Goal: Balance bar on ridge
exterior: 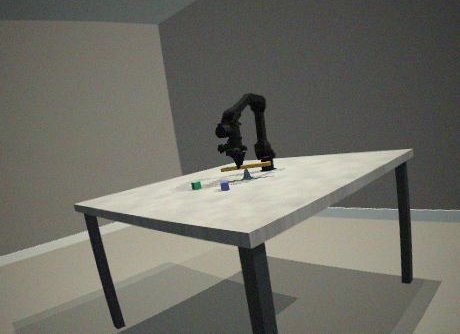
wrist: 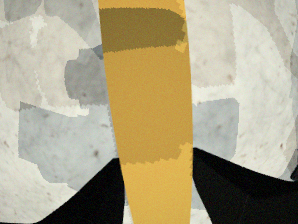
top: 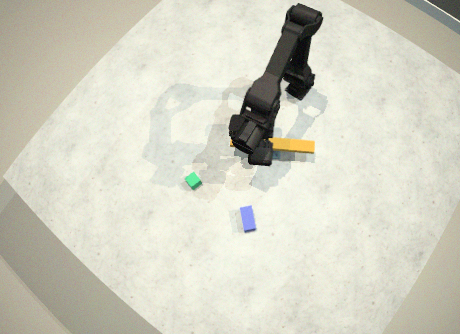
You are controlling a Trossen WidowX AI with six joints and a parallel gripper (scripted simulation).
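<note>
My gripper tip is 1 cm past the orange bar and 2 cm to the right of it. From my gripper tip the other things lie so: ridge: 1 cm behind, 2 cm to the left, 1 cm below; then blue block: 19 cm ahead, 9 cm to the left, 4 cm below; then green cube: 20 cm ahead, 10 cm to the right, 4 cm below.
</note>
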